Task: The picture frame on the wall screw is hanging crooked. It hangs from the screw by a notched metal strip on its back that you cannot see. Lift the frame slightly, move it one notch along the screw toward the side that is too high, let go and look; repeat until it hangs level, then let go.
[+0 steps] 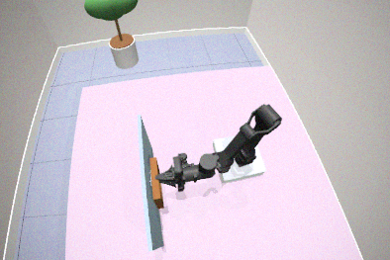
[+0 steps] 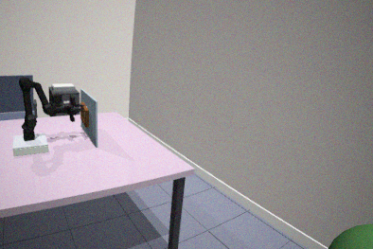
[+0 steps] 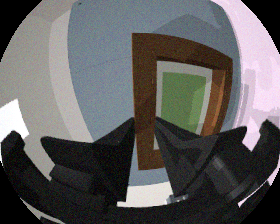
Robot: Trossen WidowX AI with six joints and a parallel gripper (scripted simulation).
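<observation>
My gripper tip is 5 cm above the brown wooden picture frame and 1 cm short of it. Round my gripper tip: wall panel 6 cm below, 2 cm ahead.
</observation>
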